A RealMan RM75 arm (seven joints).
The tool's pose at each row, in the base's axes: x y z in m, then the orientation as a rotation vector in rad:
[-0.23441 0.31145 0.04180 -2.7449 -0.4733 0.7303]
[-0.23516 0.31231 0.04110 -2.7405 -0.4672 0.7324]
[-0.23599 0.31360 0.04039 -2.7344 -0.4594 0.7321]
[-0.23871 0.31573 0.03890 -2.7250 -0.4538 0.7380]
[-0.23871 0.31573 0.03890 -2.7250 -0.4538 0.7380]
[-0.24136 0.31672 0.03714 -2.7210 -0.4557 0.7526]
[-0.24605 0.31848 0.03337 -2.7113 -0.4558 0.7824]
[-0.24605 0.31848 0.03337 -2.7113 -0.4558 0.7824]
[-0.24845 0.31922 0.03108 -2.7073 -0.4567 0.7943]
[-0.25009 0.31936 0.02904 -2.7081 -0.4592 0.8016]
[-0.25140 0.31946 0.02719 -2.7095 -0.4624 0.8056]
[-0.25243 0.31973 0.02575 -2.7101 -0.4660 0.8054]
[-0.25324 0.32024 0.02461 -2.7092 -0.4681 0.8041]
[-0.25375 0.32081 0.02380 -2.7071 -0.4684 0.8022]
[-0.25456 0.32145 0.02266 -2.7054 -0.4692 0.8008]
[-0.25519 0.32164 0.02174 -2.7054 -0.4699 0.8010]
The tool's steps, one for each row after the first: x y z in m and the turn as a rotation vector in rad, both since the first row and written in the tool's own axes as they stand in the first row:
[0.00001 -0.00074 0.00112 0.0057 -0.0009 0.0026]
[0.00012 -0.00188 0.00236 0.0138 0.0000 0.0053]
[-0.00067 -0.00399 0.00537 0.0235 -0.0037 0.0066]
[-0.00067 -0.00399 0.00537 0.0235 -0.0037 0.0066]
[-0.00172 -0.00496 0.00838 0.0250 -0.0142 0.0063]
[-0.00328 -0.00646 0.01426 0.0302 -0.0352 0.0075]
[-0.00328 -0.00646 0.01426 0.0302 -0.0352 0.0075]
[-0.00398 -0.00697 0.01755 0.0321 -0.0438 0.0075]
[-0.00439 -0.00682 0.02014 0.0296 -0.0490 0.0073]
[-0.00462 -0.00662 0.02238 0.0268 -0.0521 0.0064]
[-0.00475 -0.00665 0.02417 0.0252 -0.0523 0.0044]
[-0.00473 -0.00693 0.02563 0.0255 -0.0517 0.0026]
[-0.00458 -0.00731 0.02667 0.0276 -0.0505 0.0014]
[-0.00451 -0.00772 0.02815 0.0290 -0.0497 0.0001]
[-0.00456 -0.00774 0.02928 0.0288 -0.0500 -0.0003]

